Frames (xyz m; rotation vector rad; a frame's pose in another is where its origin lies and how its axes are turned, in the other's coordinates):
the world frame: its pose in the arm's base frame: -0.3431 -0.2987 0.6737 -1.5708 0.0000 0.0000
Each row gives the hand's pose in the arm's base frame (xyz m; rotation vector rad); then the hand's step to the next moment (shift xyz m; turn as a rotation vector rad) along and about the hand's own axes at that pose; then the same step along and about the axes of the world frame.
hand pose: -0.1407 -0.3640 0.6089 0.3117 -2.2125 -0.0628
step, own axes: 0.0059 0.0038 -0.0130 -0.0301 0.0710 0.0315
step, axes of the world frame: 0.0060 -0.0131 0.0031 -0.0214 0.0317 0.0740
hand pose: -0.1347 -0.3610 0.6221 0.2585 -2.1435 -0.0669
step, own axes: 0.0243 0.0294 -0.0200 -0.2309 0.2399 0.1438
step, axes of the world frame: -0.0010 -0.0353 0.0246 -0.0344 0.2335 0.2754
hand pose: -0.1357 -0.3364 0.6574 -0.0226 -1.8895 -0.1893
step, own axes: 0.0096 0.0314 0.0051 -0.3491 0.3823 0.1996
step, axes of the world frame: -0.0044 -0.0112 0.0310 -0.0331 0.3452 0.4331
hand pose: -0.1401 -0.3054 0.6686 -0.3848 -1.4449 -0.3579
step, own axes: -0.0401 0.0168 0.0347 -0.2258 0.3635 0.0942
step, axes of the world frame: -0.0267 0.0376 0.0311 0.0629 0.2308 0.3671
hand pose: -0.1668 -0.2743 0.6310 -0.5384 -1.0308 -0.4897
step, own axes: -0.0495 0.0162 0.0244 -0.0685 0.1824 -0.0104
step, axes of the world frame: -0.0276 0.0373 0.0340 0.0891 0.0994 0.1424
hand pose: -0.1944 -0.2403 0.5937 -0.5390 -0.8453 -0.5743
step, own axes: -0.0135 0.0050 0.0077 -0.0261 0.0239 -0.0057
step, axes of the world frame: -0.0080 0.0077 0.0120 0.0048 0.0292 0.0202
